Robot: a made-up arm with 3 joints. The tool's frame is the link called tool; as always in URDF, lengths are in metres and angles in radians. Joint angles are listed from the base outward.
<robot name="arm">
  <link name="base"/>
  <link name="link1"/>
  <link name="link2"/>
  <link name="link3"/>
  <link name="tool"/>
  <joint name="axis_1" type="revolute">
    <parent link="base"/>
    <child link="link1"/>
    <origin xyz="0 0 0.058"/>
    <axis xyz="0 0 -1"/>
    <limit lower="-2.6" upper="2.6"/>
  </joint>
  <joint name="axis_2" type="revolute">
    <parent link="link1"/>
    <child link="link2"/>
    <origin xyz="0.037 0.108 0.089"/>
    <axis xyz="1 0 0"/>
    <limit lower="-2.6" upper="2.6"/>
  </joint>
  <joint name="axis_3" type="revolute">
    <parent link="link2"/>
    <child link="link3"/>
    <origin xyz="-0.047 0 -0.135"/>
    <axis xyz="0 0 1"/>
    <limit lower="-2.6" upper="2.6"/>
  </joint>
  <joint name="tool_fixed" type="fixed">
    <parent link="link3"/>
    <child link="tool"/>
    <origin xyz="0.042 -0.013 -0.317"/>
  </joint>
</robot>
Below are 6 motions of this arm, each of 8 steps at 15 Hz.
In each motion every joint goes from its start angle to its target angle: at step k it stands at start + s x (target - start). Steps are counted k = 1, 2, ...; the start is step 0. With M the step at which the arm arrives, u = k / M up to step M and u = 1 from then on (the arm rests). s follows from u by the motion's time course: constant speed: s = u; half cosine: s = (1 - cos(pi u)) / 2; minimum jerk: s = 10 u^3 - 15 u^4 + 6 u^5.
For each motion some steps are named. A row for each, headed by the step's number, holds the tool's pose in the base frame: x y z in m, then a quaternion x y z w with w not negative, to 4 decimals.
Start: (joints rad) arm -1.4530 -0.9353 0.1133
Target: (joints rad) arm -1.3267 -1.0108 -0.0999
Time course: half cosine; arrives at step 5
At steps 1, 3, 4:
1: 0.2651 -0.0013 -0.1113 -0.3547 -0.2834 0.6183 0.6416
3: 0.2771 -0.0240 -0.0913 -0.3621 -0.3039 0.5486 0.6896
4: 0.2815 -0.0348 -0.0821 -0.3650 -0.3132 0.5162 0.7086

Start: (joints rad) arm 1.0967 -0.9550 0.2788
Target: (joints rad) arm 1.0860 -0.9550 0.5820
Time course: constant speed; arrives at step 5
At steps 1, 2, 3, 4, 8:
1: -0.2155 -0.1493 -0.1155 -0.3464 0.3020 -0.3274 0.8256
2: -0.2139 -0.1489 -0.1177 -0.3374 0.3120 -0.3013 0.8355
3: -0.2124 -0.1484 -0.1198 -0.3282 0.3217 -0.2750 0.8445
4: -0.2110 -0.1477 -0.1220 -0.3186 0.3312 -0.2483 0.8527
8: -0.2096 -0.1468 -0.1241 -0.3088 0.3404 -0.2215 0.8601

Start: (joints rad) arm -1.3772 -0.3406 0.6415
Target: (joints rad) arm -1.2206 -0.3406 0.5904
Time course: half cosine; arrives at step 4
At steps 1, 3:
1: 0.0355 0.0245 -0.2838 -0.1586 -0.0597 0.8262 0.5373
3: 0.0395 0.0204 -0.2833 -0.1607 -0.0538 0.7845 0.5965

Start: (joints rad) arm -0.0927 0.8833 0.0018
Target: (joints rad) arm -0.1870 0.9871 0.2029
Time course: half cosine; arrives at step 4
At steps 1, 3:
1: -0.0161 0.4552 -0.1436 0.4340 0.0163 0.0620 0.8986
3: -0.0493 0.4768 -0.1124 0.4670 -0.0001 0.1525 0.8710

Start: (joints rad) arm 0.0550 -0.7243 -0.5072
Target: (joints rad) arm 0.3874 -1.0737 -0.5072
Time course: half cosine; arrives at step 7
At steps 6, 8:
6: -0.0901 -0.2880 -0.0477 -0.5028 -0.0343 -0.3672 0.7818
8: -0.0961 -0.2896 -0.0406 -0.5105 -0.0306 -0.3717 0.7748

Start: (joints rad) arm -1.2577 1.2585 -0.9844
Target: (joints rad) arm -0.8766 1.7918 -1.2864
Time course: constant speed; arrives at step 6
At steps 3, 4, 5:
3: -0.4903 0.2655 0.0829 0.3126 0.6160 -0.0247 0.7226
4: -0.4769 0.2964 0.1228 0.3310 0.6419 -0.0629 0.6888
5: -0.4588 0.3245 0.1630 0.3492 0.6663 -0.0971 0.6517

